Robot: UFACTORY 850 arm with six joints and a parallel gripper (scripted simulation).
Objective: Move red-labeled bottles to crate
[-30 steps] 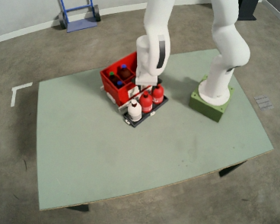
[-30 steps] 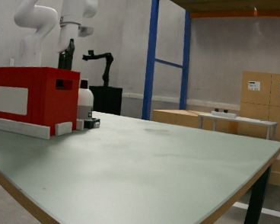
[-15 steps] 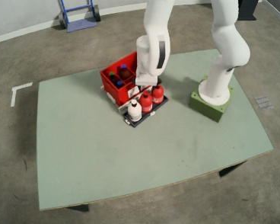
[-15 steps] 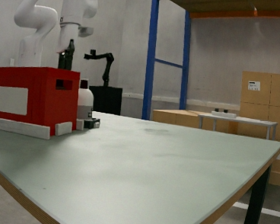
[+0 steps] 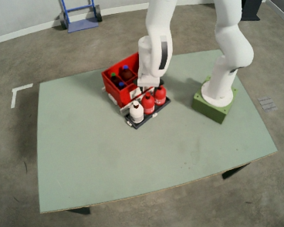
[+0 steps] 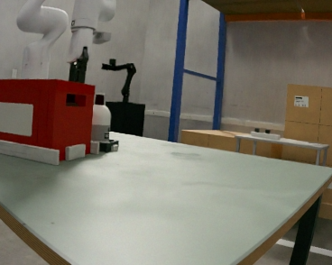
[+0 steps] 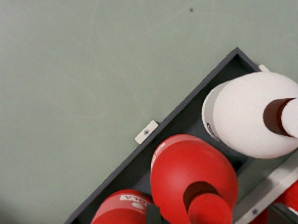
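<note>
Right now my hand is 7 cm short of the white bottle, 4 cm to the right of it and 11 cm above it. The rest, counted from my hand: red crate (7 cm ahead, 17 cm to the right, 11 cm below); dark grey tray (18 cm below); red-capped bottle (7 cm behind, 5 cm to the right, 11 cm below).
</note>
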